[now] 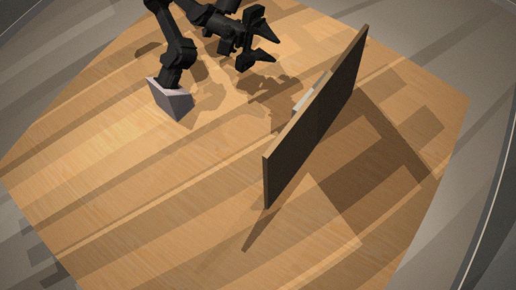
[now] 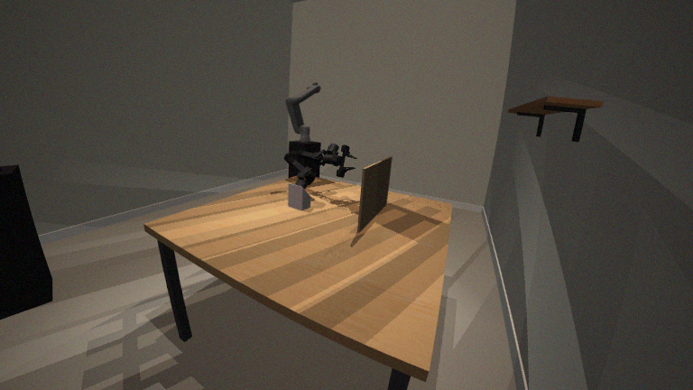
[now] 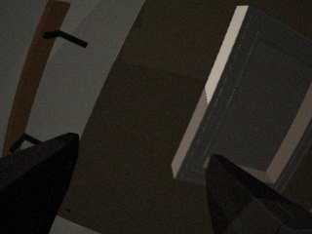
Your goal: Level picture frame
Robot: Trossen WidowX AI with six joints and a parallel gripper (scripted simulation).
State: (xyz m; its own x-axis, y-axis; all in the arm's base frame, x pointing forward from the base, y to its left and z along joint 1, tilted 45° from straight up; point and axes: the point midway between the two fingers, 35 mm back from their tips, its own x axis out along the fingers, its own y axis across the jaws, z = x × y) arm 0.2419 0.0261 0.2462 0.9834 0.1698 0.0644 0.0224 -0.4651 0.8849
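Right now the picture frame is 13 cm ahead of my gripper tip and 11 cm below it. The rest, counted from my gripper tip: wall panel (14 cm ahead, 12 cm below).
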